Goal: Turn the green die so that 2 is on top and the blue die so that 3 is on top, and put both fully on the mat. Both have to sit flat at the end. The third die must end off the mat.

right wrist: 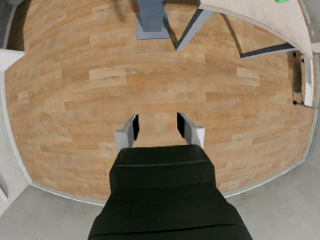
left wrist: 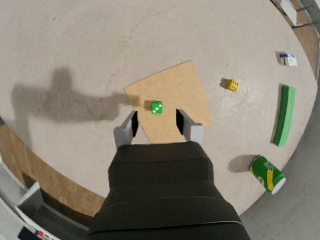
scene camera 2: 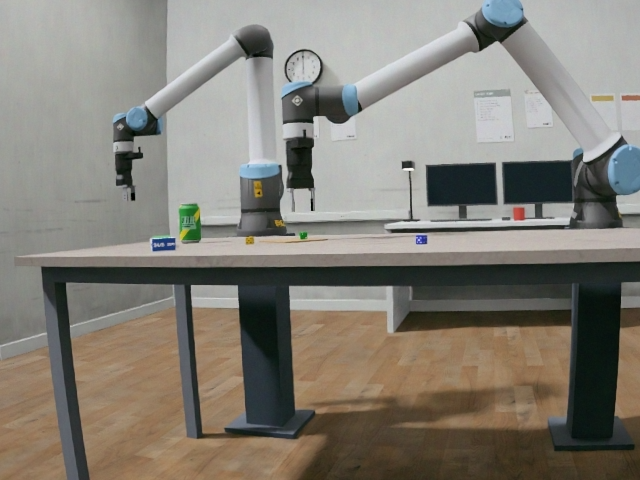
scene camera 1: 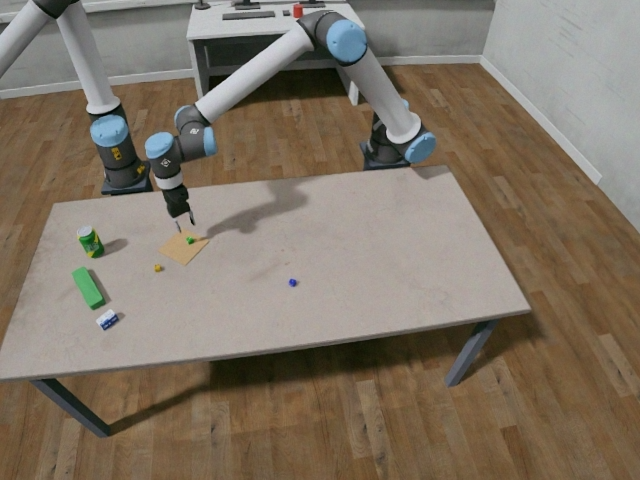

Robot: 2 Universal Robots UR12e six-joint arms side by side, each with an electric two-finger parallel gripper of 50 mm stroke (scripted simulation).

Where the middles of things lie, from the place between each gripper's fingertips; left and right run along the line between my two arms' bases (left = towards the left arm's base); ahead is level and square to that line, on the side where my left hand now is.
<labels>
The tan mat (scene camera 1: 177, 248) lies 10 mm ahead of my left hand (scene camera 2: 302, 211), 30 mm to the right of it and 100 mm below it.
My right hand is 480 mm short of the tan mat, 900 mm to the right of it and 170 mm above it.
</labels>
